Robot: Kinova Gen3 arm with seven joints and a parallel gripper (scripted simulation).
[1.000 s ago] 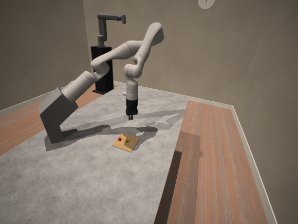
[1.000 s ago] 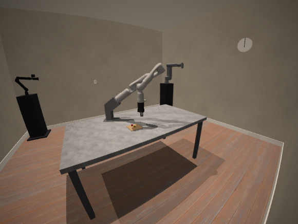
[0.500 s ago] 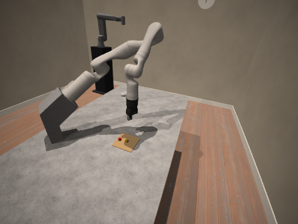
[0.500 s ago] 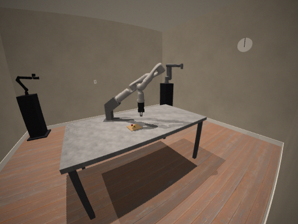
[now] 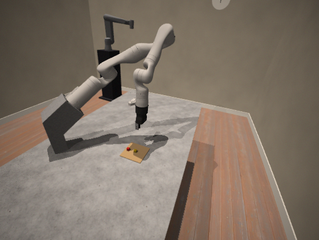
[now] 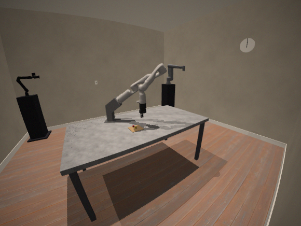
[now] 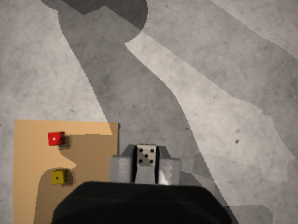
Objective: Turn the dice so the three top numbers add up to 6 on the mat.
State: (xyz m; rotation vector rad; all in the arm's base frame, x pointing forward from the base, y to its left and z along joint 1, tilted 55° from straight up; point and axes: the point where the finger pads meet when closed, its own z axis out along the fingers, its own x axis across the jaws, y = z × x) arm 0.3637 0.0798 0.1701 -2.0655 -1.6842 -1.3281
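Right now my hand is 5 cm short of the yellow die, 11 cm to the left of it and 11 cm above it. The rest, counted from my hand: tan mat (5 cm ahead, 11 cm to the right, 12 cm below); white die (1 cm below); red die (12 cm to the right, 11 cm below).
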